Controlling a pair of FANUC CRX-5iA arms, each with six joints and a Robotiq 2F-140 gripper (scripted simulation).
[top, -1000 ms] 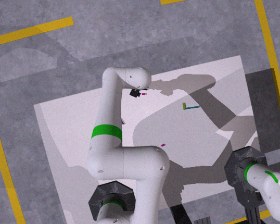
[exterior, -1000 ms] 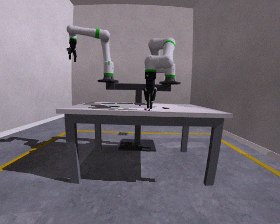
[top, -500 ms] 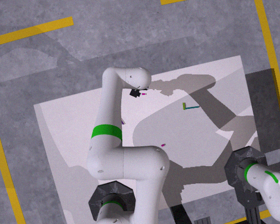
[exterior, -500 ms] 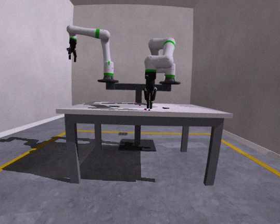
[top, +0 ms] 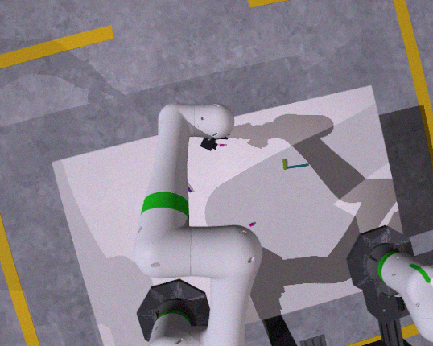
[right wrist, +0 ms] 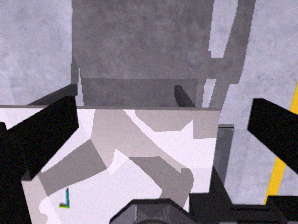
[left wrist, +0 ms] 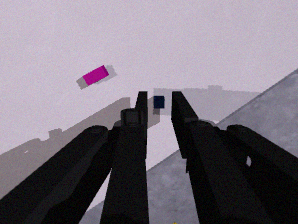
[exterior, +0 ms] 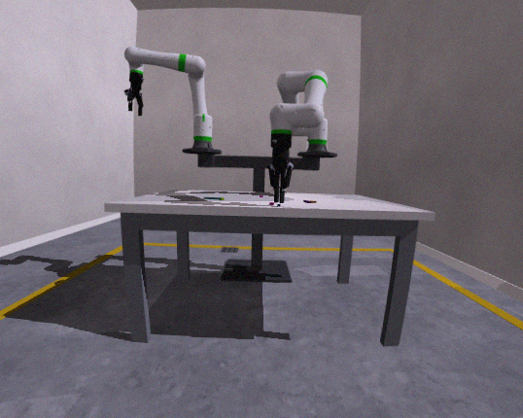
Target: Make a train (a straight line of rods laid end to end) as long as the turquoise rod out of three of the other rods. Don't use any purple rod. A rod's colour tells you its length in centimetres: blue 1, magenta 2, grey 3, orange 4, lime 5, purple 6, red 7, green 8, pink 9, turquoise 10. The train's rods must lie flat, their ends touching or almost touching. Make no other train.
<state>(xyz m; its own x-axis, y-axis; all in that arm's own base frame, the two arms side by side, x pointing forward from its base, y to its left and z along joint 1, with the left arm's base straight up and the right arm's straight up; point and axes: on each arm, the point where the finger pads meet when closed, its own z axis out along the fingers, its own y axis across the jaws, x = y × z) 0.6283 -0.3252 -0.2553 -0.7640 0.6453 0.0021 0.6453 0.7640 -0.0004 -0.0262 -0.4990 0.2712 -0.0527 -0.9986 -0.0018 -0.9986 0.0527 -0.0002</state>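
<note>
My left gripper is now 40 mm above the blue rod. The rest, counted from my left hand: lime rod 210 mm behind, 290 mm to the right, 40 mm below; then purple rod 200 mm behind, 170 mm to the left, 40 mm below; then orange rod 200 mm behind, 200 mm to the left, 40 mm below.
</note>
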